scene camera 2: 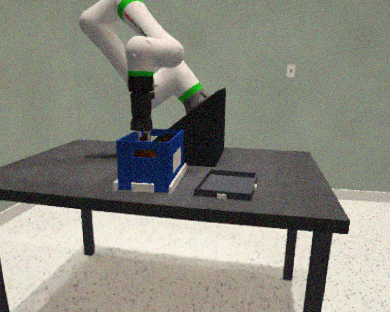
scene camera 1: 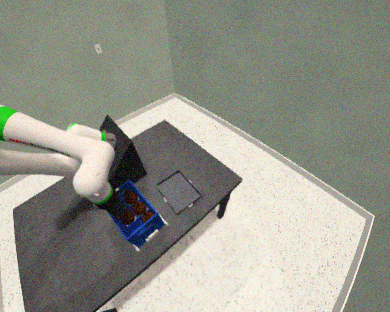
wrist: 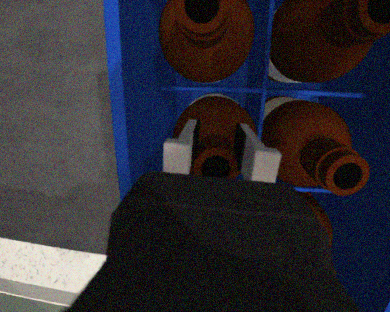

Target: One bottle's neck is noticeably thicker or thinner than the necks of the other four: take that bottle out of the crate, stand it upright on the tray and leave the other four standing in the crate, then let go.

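The blue crate stands on the table with brown bottles in its compartments. My gripper points down into the crate and is shut on the neck of one bottle, in the compartment beside the crate's left wall in the wrist view. That bottle is inside the crate, its mouth between the fingers. Other bottles stand around it: one above, one at the upper right, one leaning to the right, and one mostly hidden by the gripper body. The dark tray holds no bottle.
The dark table carries everything. A tall black panel stands behind the crate, close to the arm's base. White corner pieces sit at the crate's foot. The crate's walls and dividers surround the held bottle closely.
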